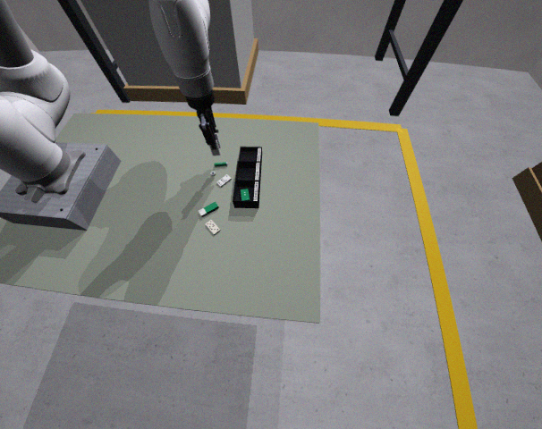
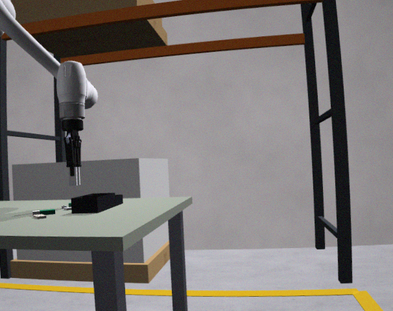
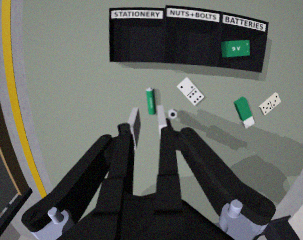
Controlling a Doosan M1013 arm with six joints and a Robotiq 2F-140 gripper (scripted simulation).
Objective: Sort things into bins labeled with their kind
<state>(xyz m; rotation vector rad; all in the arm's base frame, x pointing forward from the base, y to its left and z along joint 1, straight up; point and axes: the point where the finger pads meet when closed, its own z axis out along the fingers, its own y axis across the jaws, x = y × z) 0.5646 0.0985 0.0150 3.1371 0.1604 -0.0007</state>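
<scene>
Now: the cylindrical battery 100 mm below my hand. From my hand the other things lie so: green battery 110 mm ahead, 160 mm to the right, 90 mm below; then green-and-white stick 20 mm behind, 200 mm to the right, 100 mm below; then nut 20 mm behind, 50 mm to the right, 100 mm below.
</scene>
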